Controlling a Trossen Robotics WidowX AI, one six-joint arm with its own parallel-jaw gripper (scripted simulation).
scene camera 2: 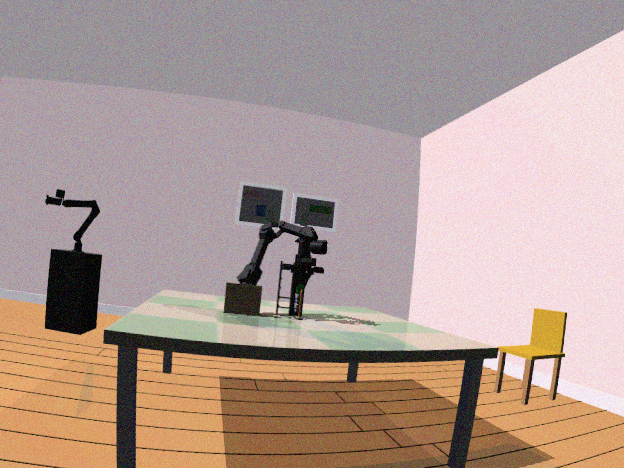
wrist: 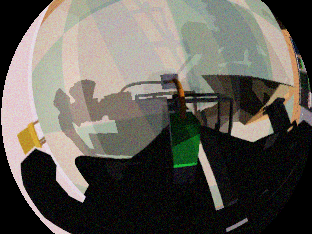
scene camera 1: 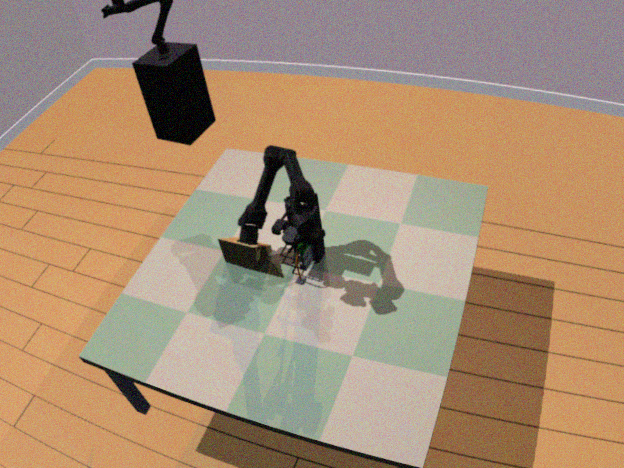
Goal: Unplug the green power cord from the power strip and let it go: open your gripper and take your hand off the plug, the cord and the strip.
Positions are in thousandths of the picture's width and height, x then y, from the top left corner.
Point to a green plug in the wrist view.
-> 598, 566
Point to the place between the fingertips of the gripper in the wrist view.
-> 591, 566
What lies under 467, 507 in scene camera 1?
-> The gripper.
